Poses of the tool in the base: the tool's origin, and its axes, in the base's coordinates. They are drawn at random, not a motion.
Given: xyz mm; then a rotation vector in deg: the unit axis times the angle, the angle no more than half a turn.
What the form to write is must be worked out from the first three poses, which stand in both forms.
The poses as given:
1: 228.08, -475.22, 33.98, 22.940, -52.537, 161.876
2: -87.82, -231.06, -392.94, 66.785, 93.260, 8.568
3: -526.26, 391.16, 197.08, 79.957, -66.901, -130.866
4: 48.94, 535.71, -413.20, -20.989, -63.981, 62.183
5: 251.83, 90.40, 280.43, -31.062, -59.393, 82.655
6: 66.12, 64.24, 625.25, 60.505, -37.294, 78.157
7: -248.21, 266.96, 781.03, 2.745, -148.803, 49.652
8: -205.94, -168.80, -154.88, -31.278, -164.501, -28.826
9: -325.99, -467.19, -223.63, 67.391, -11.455, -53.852
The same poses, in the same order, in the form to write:
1: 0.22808, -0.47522, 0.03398, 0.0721, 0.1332, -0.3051, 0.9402
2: -0.08782, -0.23106, -0.39294, 0.5371, 0.4897, 0.6839, 0.0628
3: -0.52626, 0.39116, 0.19708, 0.1105, 0.4750, -0.3974, -0.7774
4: 0.04894, 0.53571, -0.41320, 0.6968, -0.1642, -0.5007, 0.4866
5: 0.25183, 0.09040, 0.28043, 0.5989, -0.2338, -0.4470, 0.6220
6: 0.06612, 0.06424, 0.62525, 0.6043, 0.4563, -0.2813, 0.5895
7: -0.24821, 0.26696, 0.78103, 0.2003, 0.0171, -0.9292, 0.3101
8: -0.20594, -0.16880, -0.15488, 0.0879, -0.1834, -0.9644, -0.1690
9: -0.32599, -0.46719, -0.22363, 0.7252, 0.5332, -0.0906, -0.4261
